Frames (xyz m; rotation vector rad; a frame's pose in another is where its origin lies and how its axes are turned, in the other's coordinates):
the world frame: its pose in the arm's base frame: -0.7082 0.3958 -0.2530 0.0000 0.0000 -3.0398
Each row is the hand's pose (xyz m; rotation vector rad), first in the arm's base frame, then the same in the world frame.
Working: the arm's base frame: its pose in the world frame: -0.6643 0.4657 0.2530 0.0000 0.0000 3.0398

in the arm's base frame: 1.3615 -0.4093 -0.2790 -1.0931 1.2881 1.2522
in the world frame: -1.9772 1.0112 -0.0260 1.3452 1.0285 -1.2673
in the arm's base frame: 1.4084 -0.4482 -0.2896 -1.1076 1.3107 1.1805
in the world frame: -2.0199 1.0547 -0.0366 1.3909 1.0589 -1.3010
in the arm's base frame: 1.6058 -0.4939 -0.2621 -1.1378 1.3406 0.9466
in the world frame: -2.2116 1.1202 -0.0091 1.5083 1.1534 -1.4394
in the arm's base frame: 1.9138 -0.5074 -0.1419 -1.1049 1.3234 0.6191
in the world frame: -2.5166 1.1650 0.1111 1.6356 1.2299 -1.7050
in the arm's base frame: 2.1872 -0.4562 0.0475 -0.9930 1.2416 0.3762
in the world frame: -2.7938 1.1418 0.3005 1.6705 1.2019 -2.0078
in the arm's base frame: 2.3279 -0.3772 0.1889 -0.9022 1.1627 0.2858
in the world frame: -2.9418 1.0775 0.4419 1.6288 1.1360 -2.1901
